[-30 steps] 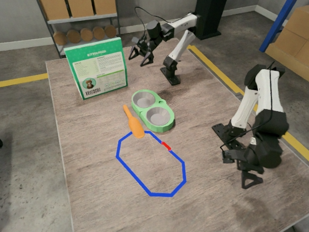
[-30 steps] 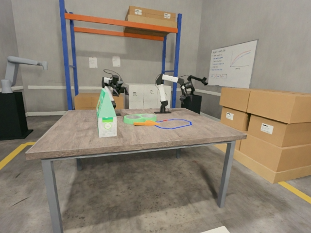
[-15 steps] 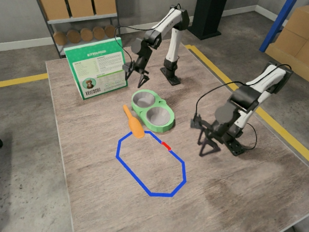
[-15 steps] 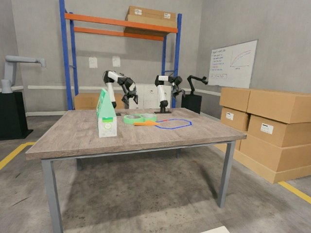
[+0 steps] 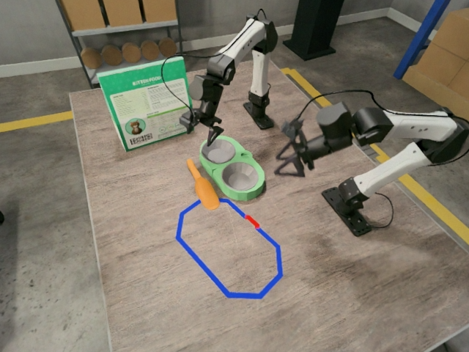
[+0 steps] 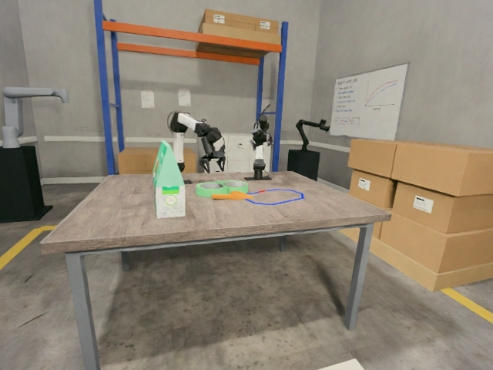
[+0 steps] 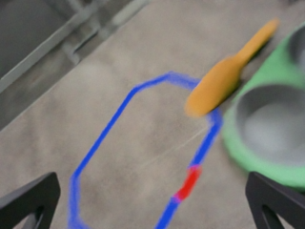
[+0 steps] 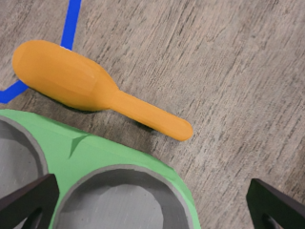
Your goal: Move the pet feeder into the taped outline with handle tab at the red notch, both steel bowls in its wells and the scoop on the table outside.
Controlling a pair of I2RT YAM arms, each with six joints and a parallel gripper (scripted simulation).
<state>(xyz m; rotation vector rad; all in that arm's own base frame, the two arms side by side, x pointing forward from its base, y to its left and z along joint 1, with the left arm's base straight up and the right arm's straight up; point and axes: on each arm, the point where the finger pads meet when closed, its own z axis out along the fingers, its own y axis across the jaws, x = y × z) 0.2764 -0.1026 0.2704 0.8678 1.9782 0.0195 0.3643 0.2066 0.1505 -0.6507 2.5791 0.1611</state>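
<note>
The orange scoop is 150 mm ahead of my left hand, 200 mm to the right of it and 250 mm below it. Also, from my left hand: blue taped outline (160 mm ahead, 40 mm to the left, 270 mm below).
Now: the orange scoop 130 mm below my right hand, 110 mm to the left of it and 40 mm ahead of it. Round my right hand: blue taped outline 340 mm to the left, 150 mm below, 50 mm ahead.
</note>
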